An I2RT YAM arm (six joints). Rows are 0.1 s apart.
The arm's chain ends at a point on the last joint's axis. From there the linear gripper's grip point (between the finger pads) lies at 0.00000 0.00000 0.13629 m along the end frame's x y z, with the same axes.
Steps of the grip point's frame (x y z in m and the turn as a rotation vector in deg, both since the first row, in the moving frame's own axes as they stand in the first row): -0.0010, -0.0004, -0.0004, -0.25, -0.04, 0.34; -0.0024, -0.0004, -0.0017, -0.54, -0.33, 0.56; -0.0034, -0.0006, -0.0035, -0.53, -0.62, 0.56; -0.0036, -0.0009, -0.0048, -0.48, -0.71, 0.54; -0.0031, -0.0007, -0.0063, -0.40, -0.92, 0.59; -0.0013, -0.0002, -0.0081, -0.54, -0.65, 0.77; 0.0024, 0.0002, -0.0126, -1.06, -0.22, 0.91; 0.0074, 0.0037, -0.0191, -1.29, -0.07, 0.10; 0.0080, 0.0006, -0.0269, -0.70, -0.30, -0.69
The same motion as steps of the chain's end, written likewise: -0.0009, -0.0010, -0.0004, -0.25, -0.04, 0.34; -0.0016, -0.0017, -0.0017, -0.54, -0.33, 0.56; -0.0019, -0.0019, -0.0035, -0.53, -0.62, 0.56; -0.0019, -0.0020, -0.0048, -0.48, -0.71, 0.54; -0.0009, -0.0016, -0.0063, -0.40, -0.92, 0.59; 0.0003, -0.0015, -0.0081, -0.54, -0.65, 0.77; 0.0029, -0.0023, -0.0126, -1.06, -0.22, 0.91; 0.0076, 0.0006, -0.0191, -1.29, -0.07, 0.10; 0.0087, -0.0011, -0.0269, -0.70, -0.30, -0.69
